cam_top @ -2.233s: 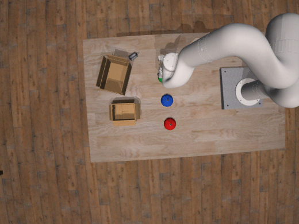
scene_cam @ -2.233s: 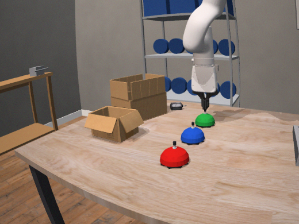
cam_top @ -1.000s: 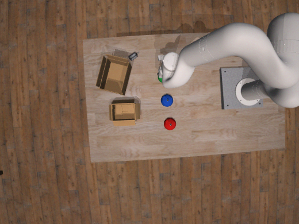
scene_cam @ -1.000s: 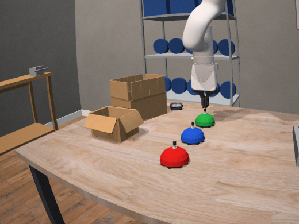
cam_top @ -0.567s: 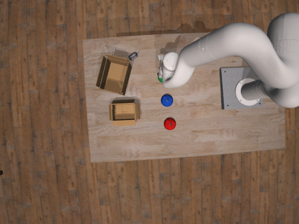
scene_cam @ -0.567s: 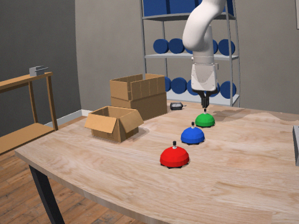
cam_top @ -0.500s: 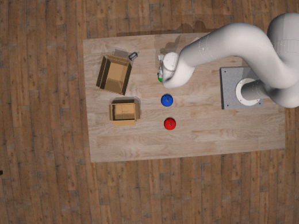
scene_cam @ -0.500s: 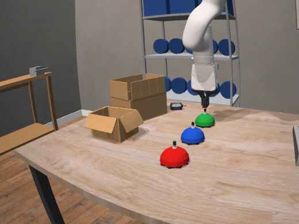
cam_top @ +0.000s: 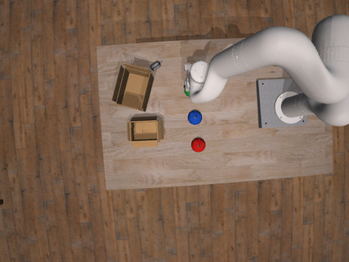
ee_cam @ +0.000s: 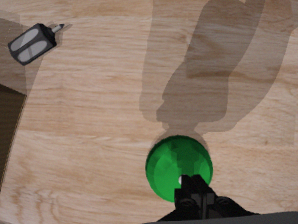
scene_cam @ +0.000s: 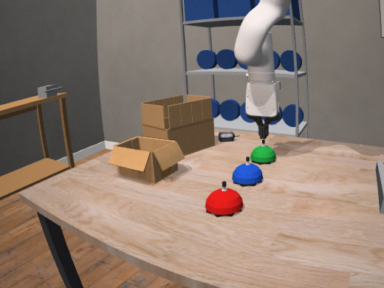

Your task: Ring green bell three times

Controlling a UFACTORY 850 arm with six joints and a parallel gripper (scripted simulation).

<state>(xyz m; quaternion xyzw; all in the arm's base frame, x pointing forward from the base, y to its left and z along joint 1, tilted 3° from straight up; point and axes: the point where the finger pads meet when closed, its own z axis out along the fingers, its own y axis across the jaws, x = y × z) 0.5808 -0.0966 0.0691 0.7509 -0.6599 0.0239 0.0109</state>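
Now: hand 5 cm above the green bell. From my hand the other things lie so: red bell: 32 cm to the left, 5 cm below, 4 cm behind; blue bell: 16 cm to the left, 5 cm below, 2 cm behind; small dark device: 20 cm ahead, 14 cm to the right, 8 cm below.
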